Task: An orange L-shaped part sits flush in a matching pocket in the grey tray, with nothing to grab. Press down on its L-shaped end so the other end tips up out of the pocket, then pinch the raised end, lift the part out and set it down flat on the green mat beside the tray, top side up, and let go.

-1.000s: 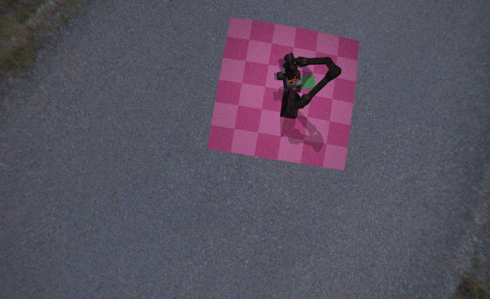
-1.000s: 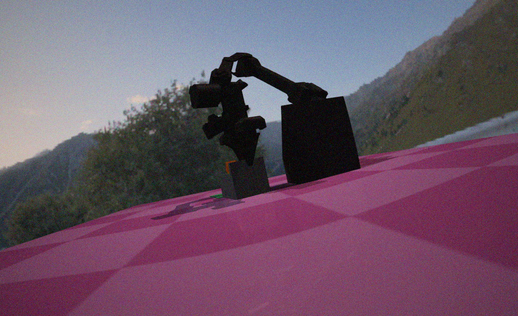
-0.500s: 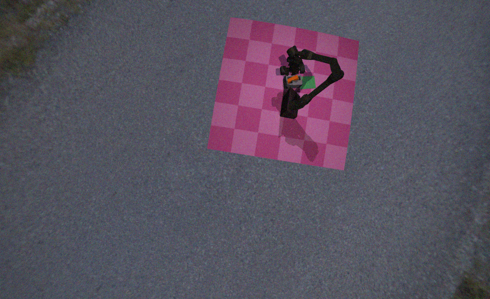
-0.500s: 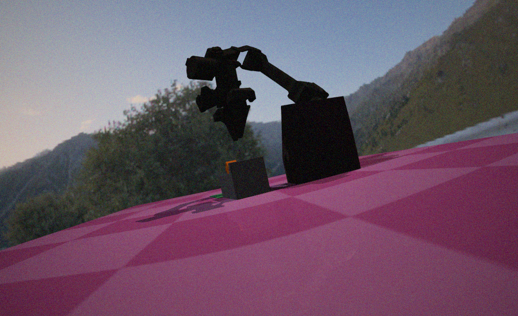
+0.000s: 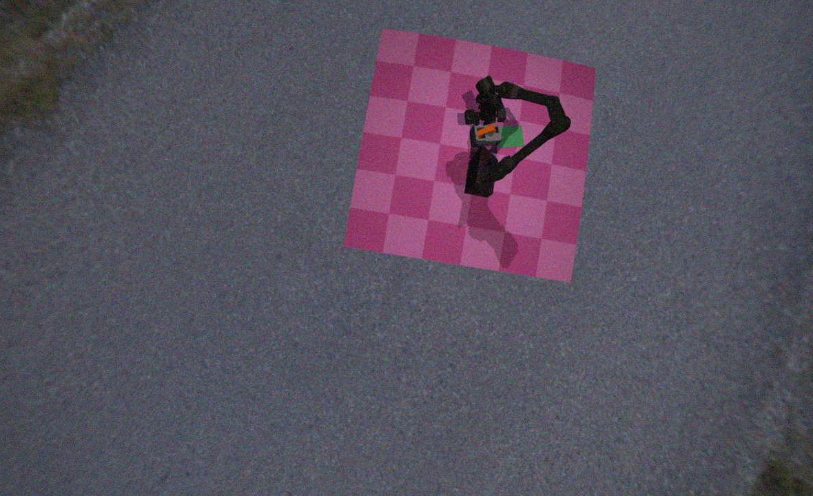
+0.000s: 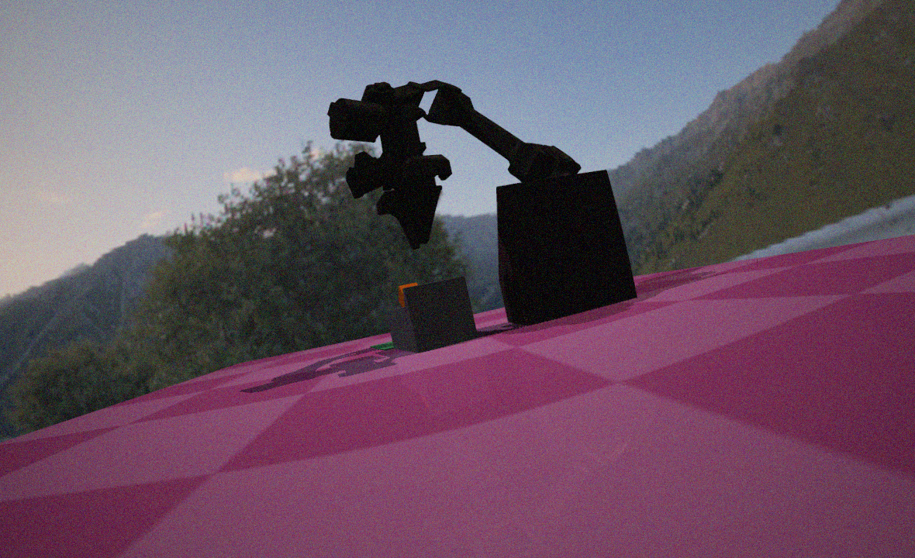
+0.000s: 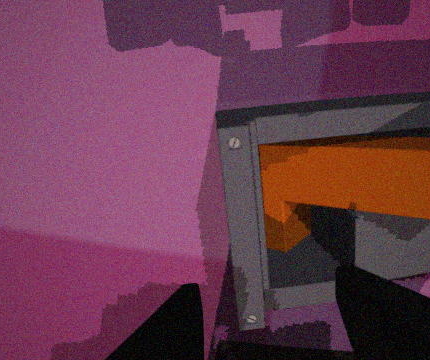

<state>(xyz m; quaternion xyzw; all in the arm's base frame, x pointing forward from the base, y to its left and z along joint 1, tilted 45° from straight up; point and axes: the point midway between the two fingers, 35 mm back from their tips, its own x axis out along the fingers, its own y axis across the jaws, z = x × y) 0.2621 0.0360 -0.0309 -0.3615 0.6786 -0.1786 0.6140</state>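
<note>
Now: gripper tip 100 mm above the orange L-shaped part and 40 mm to the left of it. Round my gripper tip: green mat (220 mm to the right, 160 mm below, 50 mm ahead).
</note>
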